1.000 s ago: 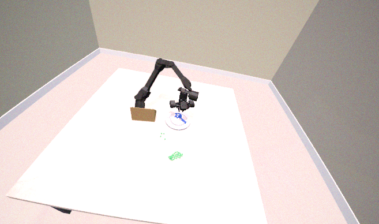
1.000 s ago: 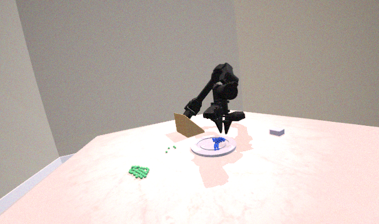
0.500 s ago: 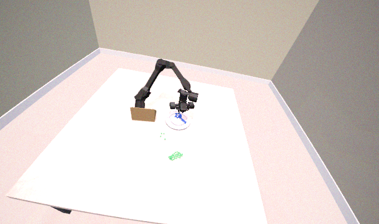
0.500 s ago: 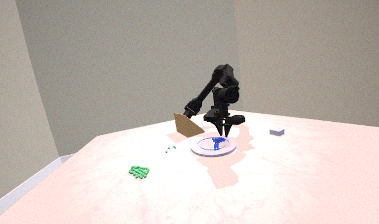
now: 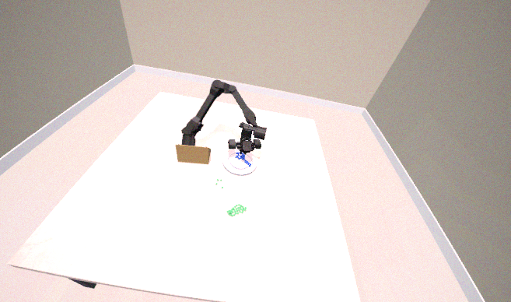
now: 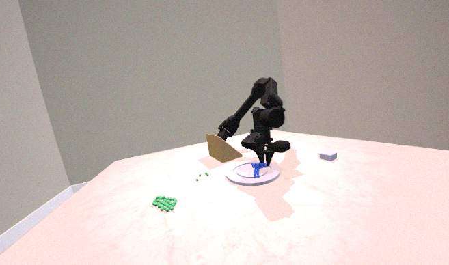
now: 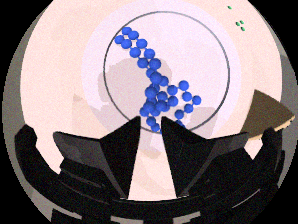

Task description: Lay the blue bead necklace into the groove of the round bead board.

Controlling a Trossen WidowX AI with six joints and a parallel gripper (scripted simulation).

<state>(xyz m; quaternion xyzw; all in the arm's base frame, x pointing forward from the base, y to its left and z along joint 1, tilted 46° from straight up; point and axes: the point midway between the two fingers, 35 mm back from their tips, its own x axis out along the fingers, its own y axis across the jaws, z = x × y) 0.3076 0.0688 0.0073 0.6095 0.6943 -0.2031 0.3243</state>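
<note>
My gripper tip is now 1 cm past the round white bead board, 5 cm to the left of it and 1 cm above it. Also, from my gripper tip: small grey block (10 cm ahead, 24 cm to the left).
</note>
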